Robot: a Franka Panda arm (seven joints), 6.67 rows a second.
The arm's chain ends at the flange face. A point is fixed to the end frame.
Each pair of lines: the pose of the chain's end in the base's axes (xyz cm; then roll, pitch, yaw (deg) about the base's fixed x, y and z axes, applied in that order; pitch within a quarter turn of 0, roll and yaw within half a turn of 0), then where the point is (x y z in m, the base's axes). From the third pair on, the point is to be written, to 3 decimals.
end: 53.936, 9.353, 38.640, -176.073, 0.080, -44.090
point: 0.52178 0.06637 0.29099
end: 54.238, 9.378, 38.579, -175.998, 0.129, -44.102
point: 0.52482 0.06677 0.29034
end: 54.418, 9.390, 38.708, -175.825, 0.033, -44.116
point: 0.527 0.067 0.292
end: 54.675, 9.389, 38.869, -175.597, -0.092, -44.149
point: 0.530 0.067 0.293
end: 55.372, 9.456, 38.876, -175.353, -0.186, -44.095
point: 0.537 0.068 0.293
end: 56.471, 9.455, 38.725, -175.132, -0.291, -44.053
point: 0.549 0.068 0.291
